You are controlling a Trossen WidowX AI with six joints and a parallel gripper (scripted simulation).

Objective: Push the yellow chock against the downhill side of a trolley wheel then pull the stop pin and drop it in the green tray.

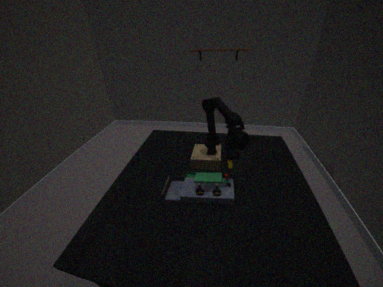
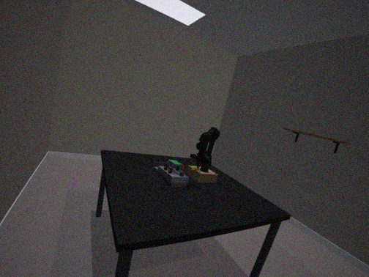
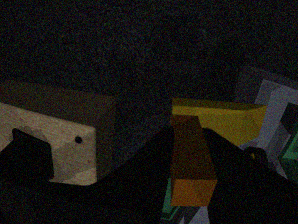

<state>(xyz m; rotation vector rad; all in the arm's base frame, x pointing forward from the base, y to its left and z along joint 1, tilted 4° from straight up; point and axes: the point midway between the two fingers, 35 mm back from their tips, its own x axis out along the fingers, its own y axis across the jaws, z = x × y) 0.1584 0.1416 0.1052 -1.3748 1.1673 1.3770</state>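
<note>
Right now the yellow chock is 20 mm ahead of my gripper tip and 10 mm below it. From my gripper tip the other things lie so: trolley (170 mm ahead, 100 mm to the right, 60 mm below); red-headed stop pin (140 mm ahead, 40 mm below).
</note>
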